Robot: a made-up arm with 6 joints.
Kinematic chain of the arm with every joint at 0, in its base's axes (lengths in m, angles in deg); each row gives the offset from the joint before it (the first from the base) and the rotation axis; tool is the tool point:
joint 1: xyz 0 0 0.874 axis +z
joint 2: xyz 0.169 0 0 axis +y
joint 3: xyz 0 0 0.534 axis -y
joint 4: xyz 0 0 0.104 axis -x
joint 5: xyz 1.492 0 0 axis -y
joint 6: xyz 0.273 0 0 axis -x
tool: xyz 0 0 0
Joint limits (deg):
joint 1: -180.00..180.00
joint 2: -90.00..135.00
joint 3: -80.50..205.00
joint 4: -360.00..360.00
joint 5: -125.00..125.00
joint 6: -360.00..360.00
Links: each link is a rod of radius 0.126 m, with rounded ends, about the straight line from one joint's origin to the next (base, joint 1, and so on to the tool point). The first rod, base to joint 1, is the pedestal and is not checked.
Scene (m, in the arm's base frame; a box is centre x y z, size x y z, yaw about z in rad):
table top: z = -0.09
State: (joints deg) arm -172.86 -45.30 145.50 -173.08 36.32 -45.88
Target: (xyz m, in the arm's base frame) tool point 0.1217 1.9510 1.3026
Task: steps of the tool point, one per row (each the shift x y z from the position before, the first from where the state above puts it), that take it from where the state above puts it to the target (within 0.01 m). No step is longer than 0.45 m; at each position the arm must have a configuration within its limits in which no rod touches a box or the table.
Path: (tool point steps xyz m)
1: -0.0947 0.4264 0.0526
2: -0.1920 0.3951 0.0528
3: -0.2797 0.3419 0.0530
4: -0.3527 0.2690 0.0532
5: -0.4064 0.1807 0.0534
6: -0.4383 0.0821 0.0534

